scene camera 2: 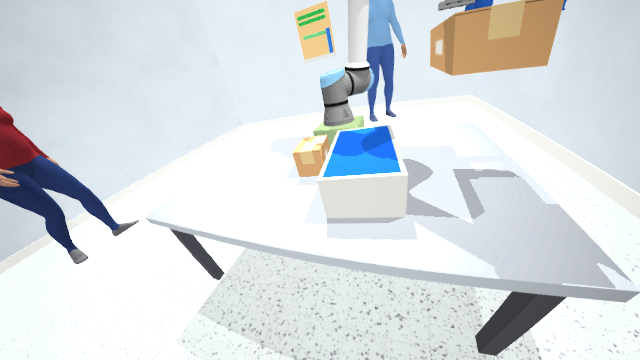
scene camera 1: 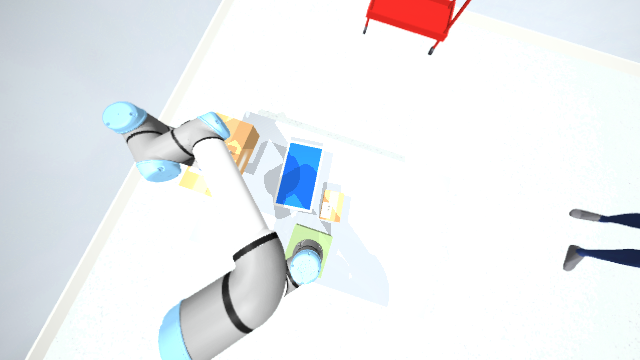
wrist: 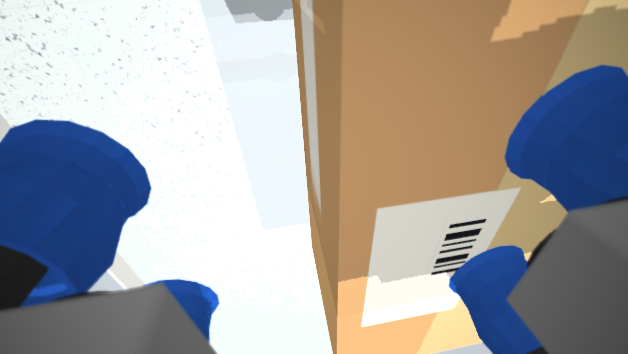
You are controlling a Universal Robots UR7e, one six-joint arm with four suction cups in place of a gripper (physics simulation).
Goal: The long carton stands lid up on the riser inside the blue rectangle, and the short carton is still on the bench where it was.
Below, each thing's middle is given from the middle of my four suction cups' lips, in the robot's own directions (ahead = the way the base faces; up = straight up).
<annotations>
Right now my suction cup is 8 cm to the left of the long carton (scene camera 2: 462,44), 6 cm above it and 2 cm short of it. From my suction cup the other things lie so: short carton (scene camera 2: 309,156) (58 cm to the right, 35 cm below, 3 cm behind).
</annotations>
